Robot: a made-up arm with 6 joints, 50 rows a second.
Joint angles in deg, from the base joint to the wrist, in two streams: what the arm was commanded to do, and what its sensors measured. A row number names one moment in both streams.
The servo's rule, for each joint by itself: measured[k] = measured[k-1] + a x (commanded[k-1-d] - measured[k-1]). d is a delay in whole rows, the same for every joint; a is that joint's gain. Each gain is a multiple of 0.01, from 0.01 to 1. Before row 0 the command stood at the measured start. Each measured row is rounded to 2 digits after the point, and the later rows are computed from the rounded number. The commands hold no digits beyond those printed.
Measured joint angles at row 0:
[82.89 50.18 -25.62 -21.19 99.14 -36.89]
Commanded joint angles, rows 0 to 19:
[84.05 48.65 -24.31 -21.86 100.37 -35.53]
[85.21 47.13 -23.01 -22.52 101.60 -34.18]
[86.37 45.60 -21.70 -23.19 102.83 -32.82]
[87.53 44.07 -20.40 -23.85 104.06 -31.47]
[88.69 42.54 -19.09 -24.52 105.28 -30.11]
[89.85 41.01 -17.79 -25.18 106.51 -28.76]
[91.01 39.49 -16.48 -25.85 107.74 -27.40]
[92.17 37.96 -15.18 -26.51 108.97 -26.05]
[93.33 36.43 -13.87 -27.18 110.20 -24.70]
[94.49 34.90 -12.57 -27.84 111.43 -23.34]
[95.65 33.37 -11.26 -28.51 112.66 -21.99]
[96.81 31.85 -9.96 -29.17 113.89 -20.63]
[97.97 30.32 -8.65 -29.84 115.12 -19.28]
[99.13 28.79 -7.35 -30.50 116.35 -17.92]
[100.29 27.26 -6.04 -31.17 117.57 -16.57]
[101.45 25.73 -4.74 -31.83 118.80 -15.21]
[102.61 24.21 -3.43 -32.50 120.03 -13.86]
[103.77 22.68 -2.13 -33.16 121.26 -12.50]
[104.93 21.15 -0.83 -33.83 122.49 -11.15]
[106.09 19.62 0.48 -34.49 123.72 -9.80]
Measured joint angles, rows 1 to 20:
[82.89 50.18 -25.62 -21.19 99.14 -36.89]
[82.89 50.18 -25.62 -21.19 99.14 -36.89]
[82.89 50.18 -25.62 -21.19 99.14 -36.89]
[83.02 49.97 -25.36 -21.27 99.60 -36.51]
[83.26 49.57 -24.89 -21.42 100.34 -35.86]
[83.60 49.01 -24.25 -21.63 101.26 -35.01]
[84.03 48.32 -23.48 -21.90 102.30 -34.02]
[84.54 47.51 -22.60 -22.21 103.40 -32.93]
[85.12 46.60 -21.64 -22.57 104.55 -31.76]
[85.77 45.60 -20.61 -22.96 105.73 -30.54]
[86.47 44.53 -19.52 -23.39 106.93 -29.28]
[87.22 43.40 -18.39 -23.84 108.14 -28.00]
[88.02 42.21 -17.23 -24.32 109.36 -26.70]
[88.86 40.97 -16.04 -24.82 110.58 -25.38]
[89.73 39.69 -14.82 -25.34 111.80 -24.05]
[90.64 38.38 -13.59 -25.88 113.03 -22.71]
[91.57 37.04 -12.34 -26.43 114.26 -21.37]
[92.53 35.67 -11.08 -27.00 115.48 -20.03]
[93.51 34.28 -9.81 -27.58 116.71 -18.68]
[94.51 32.87 -8.53 -28.17 117.94 -17.33]
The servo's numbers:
d 3
a 0.11 0.14 0.20 0.12 0.37 0.28

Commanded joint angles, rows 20 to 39:
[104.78 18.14 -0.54 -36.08 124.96 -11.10]
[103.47 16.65 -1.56 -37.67 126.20 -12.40]
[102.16 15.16 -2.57 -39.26 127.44 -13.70]
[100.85 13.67 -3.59 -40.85 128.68 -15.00]
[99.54 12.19 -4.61 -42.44 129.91 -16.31]
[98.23 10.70 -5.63 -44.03 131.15 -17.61]
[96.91 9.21 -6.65 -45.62 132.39 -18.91]
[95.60 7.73 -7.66 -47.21 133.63 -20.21]
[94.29 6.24 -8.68 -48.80 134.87 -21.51]
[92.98 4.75 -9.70 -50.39 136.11 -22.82]
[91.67 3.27 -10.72 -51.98 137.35 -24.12]
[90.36 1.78 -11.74 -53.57 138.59 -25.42]
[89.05 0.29 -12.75 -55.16 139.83 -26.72]
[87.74 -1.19 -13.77 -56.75 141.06 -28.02]
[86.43 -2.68 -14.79 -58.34 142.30 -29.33]
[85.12 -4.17 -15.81 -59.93 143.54 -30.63]
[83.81 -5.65 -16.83 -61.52 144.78 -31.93]
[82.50 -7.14 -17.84 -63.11 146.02 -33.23]
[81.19 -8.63 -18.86 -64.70 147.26 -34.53]
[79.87 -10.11 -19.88 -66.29 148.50 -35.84]
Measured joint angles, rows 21 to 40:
[95.53 31.44 -7.25 -28.77 119.17 -15.98]
[96.56 30.00 -5.97 -29.38 120.40 -14.63]
[97.61 28.55 -4.68 -29.99 121.63 -13.28]
[98.40 27.09 -3.85 -30.72 122.86 -12.67]
[98.96 25.63 -3.39 -31.55 124.10 -12.59]
[99.31 24.16 -3.23 -32.48 125.34 -12.90]
[99.48 22.69 -3.30 -33.48 126.58 -13.49]
[99.49 21.22 -3.56 -34.56 127.81 -14.28]
[99.35 19.75 -3.97 -35.70 129.05 -15.21]
[99.08 18.27 -4.51 -36.89 130.29 -16.25]
[98.70 16.79 -5.14 -38.13 131.53 -17.36]
[98.21 15.31 -5.85 -39.41 132.77 -18.52]
[97.63 13.83 -6.62 -40.73 134.01 -19.72]
[96.97 12.35 -7.44 -42.08 135.25 -20.95]
[96.24 10.87 -8.30 -43.46 136.49 -22.20]
[95.45 9.39 -9.19 -44.86 137.73 -23.47]
[94.60 7.91 -10.11 -46.29 138.96 -24.74]
[93.70 6.43 -11.05 -47.74 140.20 -26.03]
[92.76 4.95 -12.00 -49.20 141.44 -27.32]
[91.78 3.47 -12.97 -50.68 142.68 -28.61]

